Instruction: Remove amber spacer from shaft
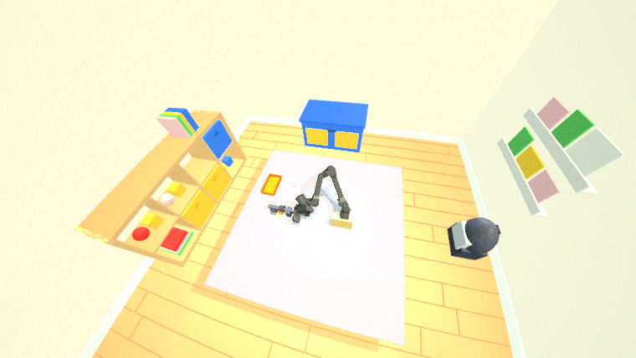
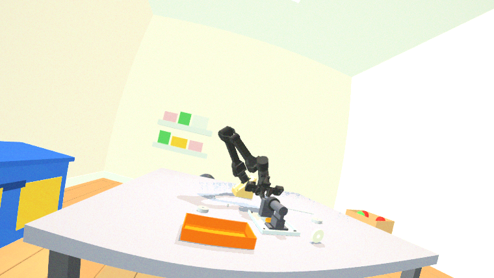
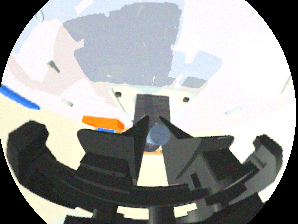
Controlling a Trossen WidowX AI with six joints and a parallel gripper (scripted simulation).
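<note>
Now: the amber spacer 11 cm ahead of my gripper tip, 4 cm below it and 1 cm to the right of it. From my gripper tip the other things lie so: orange tray: 26 cm to the right, 26 cm ahead, 5 cm below; then grey shaft fixture: 12 cm ahead, 1 cm to the right, 1 cm below.
</note>
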